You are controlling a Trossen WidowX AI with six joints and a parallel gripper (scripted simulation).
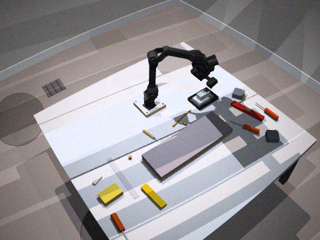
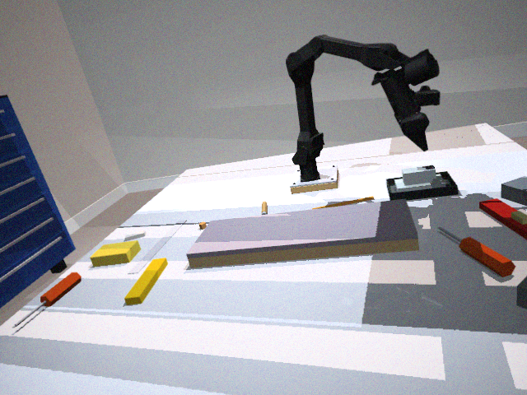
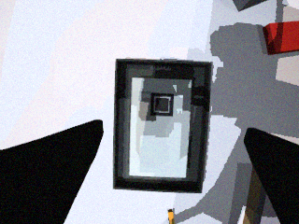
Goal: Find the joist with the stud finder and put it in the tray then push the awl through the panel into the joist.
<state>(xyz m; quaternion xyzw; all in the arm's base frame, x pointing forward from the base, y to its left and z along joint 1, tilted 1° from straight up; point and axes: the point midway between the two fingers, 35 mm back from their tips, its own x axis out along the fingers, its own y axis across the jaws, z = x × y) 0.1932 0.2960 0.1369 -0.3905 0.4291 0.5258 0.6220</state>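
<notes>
Right now the awl is 20 mm behind my gripper tip, 460 mm to the right of it and 120 mm below it. The rest, counted from my gripper tip: stud finder (10 mm behind, 80 mm below); then black tray (10 mm behind, 10 mm to the right, 110 mm below); then pencil (10 mm ahead, 230 mm to the right, 120 mm below).
</notes>
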